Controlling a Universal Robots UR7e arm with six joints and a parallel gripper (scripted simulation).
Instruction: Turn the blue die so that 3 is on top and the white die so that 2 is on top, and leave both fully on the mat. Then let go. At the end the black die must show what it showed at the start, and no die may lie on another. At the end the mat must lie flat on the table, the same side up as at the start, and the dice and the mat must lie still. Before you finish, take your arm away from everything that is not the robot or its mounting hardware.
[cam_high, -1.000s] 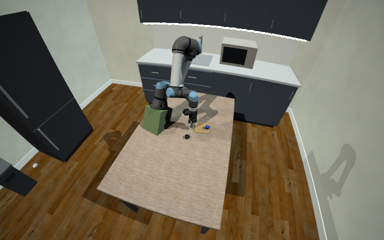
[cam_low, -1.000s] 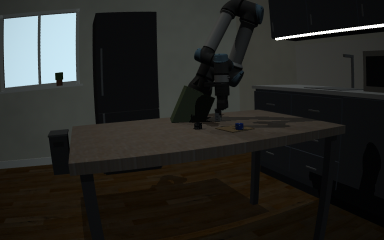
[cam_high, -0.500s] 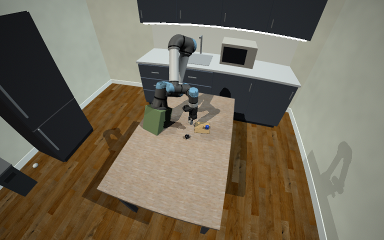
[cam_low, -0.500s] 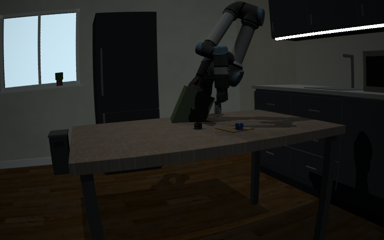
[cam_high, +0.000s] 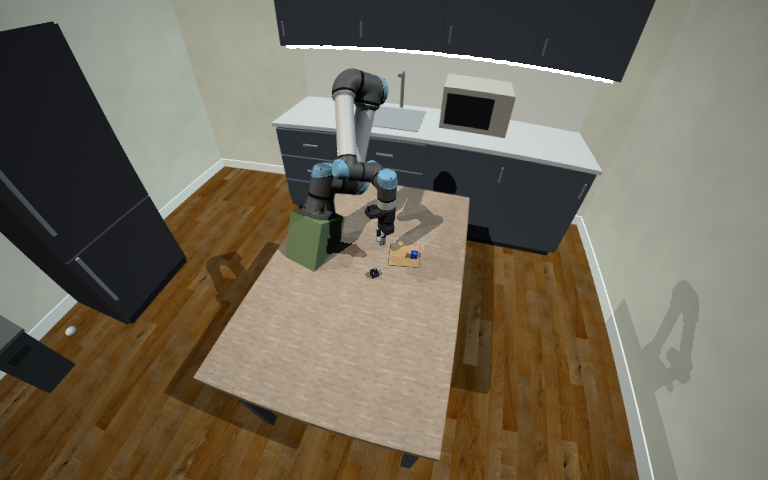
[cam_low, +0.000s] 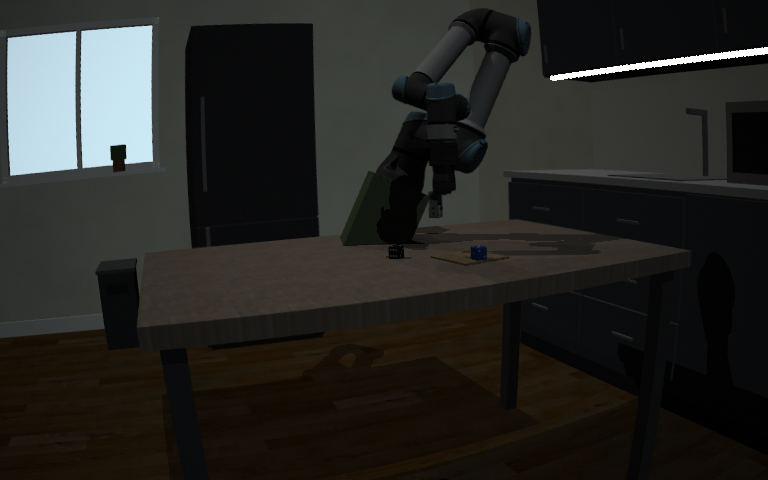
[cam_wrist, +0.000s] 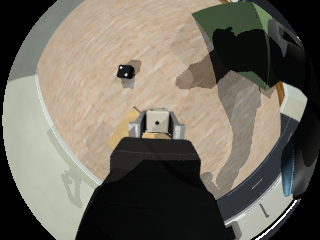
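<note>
Right now my hand is 10 mm above the white die. The rest, counted from my hand: black die: 20 mm ahead, 110 mm to the right, 100 mm below; then blue die: 140 mm ahead, 60 mm to the left, 100 mm below; then tan mat: 100 mm ahead, 50 mm to the left, 110 mm below.
</note>
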